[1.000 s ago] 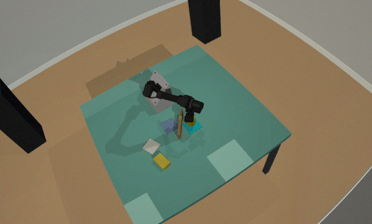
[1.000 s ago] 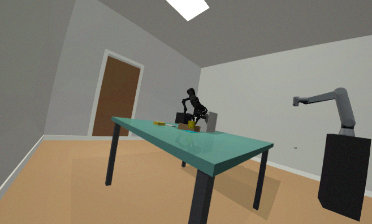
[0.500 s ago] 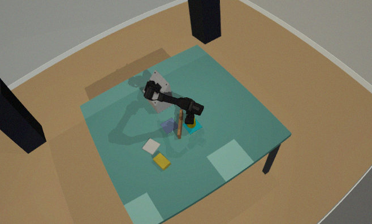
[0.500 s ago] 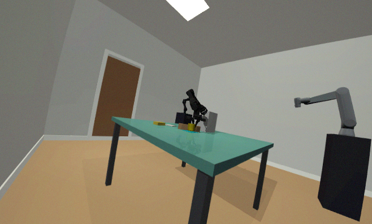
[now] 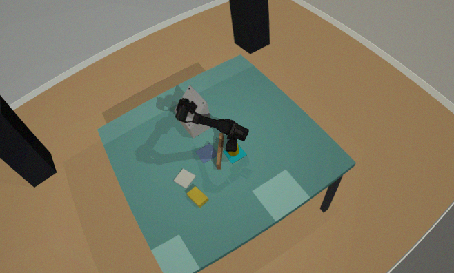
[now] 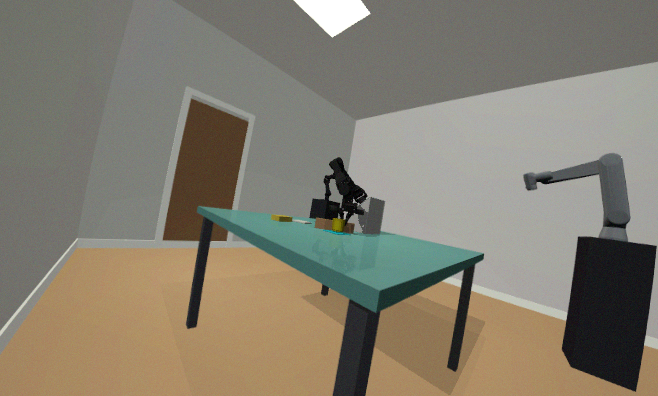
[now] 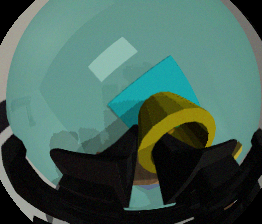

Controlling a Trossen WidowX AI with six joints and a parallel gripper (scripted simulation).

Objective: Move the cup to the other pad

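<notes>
The yellow cup is 20 mm ahead of my gripper tip, 20 mm to the right of it and 10 mm below it. Round my gripper tip: wooden bar: 30 mm behind, 80 mm to the right, 20 mm below; cyan pad: 30 mm ahead, 20 mm to the right, 50 mm below; blue-grey pad: 90 mm behind, 150 mm to the right, 50 mm below.
</notes>
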